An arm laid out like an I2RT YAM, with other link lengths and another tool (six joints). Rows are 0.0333 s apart.
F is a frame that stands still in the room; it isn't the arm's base.
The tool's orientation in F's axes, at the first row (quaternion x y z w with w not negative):
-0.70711 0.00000 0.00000 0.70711
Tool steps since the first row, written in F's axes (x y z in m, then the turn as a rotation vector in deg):
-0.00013 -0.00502 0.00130 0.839 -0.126 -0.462
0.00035 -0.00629 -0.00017 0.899 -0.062 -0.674
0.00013 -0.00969 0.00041 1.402 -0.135 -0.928
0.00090 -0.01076 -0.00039 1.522 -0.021 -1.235
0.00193 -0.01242 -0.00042 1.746 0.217 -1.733
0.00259 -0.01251 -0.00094 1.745 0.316 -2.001
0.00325 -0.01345 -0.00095 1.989 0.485 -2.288
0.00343 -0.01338 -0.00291 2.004 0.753 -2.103
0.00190 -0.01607 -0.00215 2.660 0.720 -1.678
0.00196 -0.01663 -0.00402 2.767 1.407 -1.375
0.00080 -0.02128 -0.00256 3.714 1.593 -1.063
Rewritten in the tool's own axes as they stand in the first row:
-0.00013 -0.00130 -0.00502 0.839 0.462 -0.126
0.00035 0.00017 -0.00629 0.899 0.674 -0.062
0.00013 -0.00041 -0.00969 1.402 0.928 -0.135
0.00090 0.00039 -0.01076 1.522 1.235 -0.021
0.00193 0.00042 -0.01242 1.746 1.733 0.217
0.00259 0.00094 -0.01251 1.745 2.001 0.316
0.00325 0.00095 -0.01345 1.989 2.288 0.485
0.00343 0.00291 -0.01338 2.004 2.103 0.753
0.00190 0.00215 -0.01607 2.660 1.678 0.720
0.00196 0.00402 -0.01663 2.767 1.375 1.407
0.00080 0.00256 -0.02128 3.714 1.063 1.593

